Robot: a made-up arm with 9 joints. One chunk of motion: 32 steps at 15 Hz.
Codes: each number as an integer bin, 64 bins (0 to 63) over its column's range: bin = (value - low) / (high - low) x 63, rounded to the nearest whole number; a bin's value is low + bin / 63 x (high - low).
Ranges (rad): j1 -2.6..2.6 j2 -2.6..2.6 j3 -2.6..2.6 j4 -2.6..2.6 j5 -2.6..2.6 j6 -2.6..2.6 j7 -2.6..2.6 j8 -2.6..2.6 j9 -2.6..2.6
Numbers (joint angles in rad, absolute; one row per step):
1: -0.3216 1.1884 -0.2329 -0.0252 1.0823 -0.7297 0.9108 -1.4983 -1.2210
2: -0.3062 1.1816 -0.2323 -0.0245 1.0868 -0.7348 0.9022 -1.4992 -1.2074
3: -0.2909 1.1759 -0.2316 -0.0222 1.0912 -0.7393 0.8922 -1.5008 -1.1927
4: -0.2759 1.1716 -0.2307 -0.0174 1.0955 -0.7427 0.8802 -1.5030 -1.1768
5: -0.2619 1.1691 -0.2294 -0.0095 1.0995 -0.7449 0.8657 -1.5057 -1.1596
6: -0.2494 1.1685 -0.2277 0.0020 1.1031 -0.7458 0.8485 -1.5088 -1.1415
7: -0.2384 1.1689 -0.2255 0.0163 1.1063 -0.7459 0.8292 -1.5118 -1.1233
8: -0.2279 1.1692 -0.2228 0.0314 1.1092 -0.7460 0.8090 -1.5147 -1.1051
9: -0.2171 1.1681 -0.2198 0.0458 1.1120 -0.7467 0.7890 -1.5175 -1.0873
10: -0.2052 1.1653 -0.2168 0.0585 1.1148 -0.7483 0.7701 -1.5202 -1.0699
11: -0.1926 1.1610 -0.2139 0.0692 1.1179 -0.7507 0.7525 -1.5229 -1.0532
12: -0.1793 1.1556 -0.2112 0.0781 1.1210 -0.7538 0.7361 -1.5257 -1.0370
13: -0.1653 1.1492 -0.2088 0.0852 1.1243 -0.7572 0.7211 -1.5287 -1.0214
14: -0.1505 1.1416 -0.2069 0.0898 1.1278 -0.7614 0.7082 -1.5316 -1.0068
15: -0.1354 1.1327 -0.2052 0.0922 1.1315 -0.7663 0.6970 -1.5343 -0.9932
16: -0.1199 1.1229 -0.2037 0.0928 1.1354 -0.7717 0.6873 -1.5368 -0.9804
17: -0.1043 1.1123 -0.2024 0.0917 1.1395 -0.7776 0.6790 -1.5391 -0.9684
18: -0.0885 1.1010 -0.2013 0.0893 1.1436 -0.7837 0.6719 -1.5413 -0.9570
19: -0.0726 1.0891 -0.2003 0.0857 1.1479 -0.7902 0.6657 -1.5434 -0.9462
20: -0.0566 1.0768 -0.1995 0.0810 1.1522 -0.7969 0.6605 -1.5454 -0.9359
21: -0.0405 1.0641 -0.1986 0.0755 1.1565 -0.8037 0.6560 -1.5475 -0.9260
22: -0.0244 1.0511 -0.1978 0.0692 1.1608 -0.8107 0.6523 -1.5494 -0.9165
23: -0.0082 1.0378 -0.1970 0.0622 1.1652 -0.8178 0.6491 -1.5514 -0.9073
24: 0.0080 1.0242 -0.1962 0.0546 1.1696 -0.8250 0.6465 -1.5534 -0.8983
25: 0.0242 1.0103 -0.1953 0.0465 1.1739 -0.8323 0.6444 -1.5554 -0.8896
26: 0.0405 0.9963 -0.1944 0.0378 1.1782 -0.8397 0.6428 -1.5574 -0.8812
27: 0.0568 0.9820 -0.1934 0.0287 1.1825 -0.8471 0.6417 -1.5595 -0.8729
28: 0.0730 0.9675 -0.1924 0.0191 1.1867 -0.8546 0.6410 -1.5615 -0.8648
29: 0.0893 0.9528 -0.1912 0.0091 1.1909 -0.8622 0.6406 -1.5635 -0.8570
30: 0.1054 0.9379 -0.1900 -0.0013 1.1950 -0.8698 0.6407 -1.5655 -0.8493
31: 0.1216 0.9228 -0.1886 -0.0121 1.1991 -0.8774 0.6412 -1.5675 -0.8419
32: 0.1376 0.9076 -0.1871 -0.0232 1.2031 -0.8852 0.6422 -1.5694 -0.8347
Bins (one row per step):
1: 28 46 29 31 45 23 43 13 17
2: 28 46 29 31 45 23 42 13 17
3: 28 46 29 31 45 23 42 13 17
4: 28 46 29 31 45 23 42 13 17
5: 28 46 29 31 45 22 42 13 17
6: 28 46 29 32 45 22 42 13 18
7: 29 46 29 32 45 22 42 13 18
8: 29 46 29 32 45 22 41 13 18
9: 29 46 29 32 45 22 41 13 18
10: 29 46 29 32 45 22 41 13 19
11: 29 46 29 32 45 22 41 13 19
12: 29 46 29 32 45 22 40 13 19
13: 29 45 29 33 45 22 40 13 19
14: 30 45 29 33 45 22 40 13 19
15: 30 45 29 33 45 22 40 13 19
16: 30 45 29 33 45 22 40 13 20
17: 30 45 29 33 45 22 40 13 20
18: 30 45 29 33 45 22 40 13 20
19: 31 45 29 33 45 22 40 13 20
20: 31 45 29 32 45 22 40 13 20
21: 31 44 29 32 46 22 39 13 20
22: 31 44 29 32 46 22 39 13 20
23: 31 44 29 32 46 22 39 13 21
24: 32 44 29 32 46 22 39 13 21
25: 32 44 29 32 46 21 39 13 21
26: 32 44 29 32 46 21 39 13 21
27: 32 43 29 32 46 21 39 13 21
28: 32 43 29 32 46 21 39 13 21
29: 33 43 29 32 46 21 39 13 21
30: 33 43 29 31 46 21 39 13 21
31: 33 43 29 31 46 21 39 13 21
32: 33 42 29 31 46 21 39 12 21

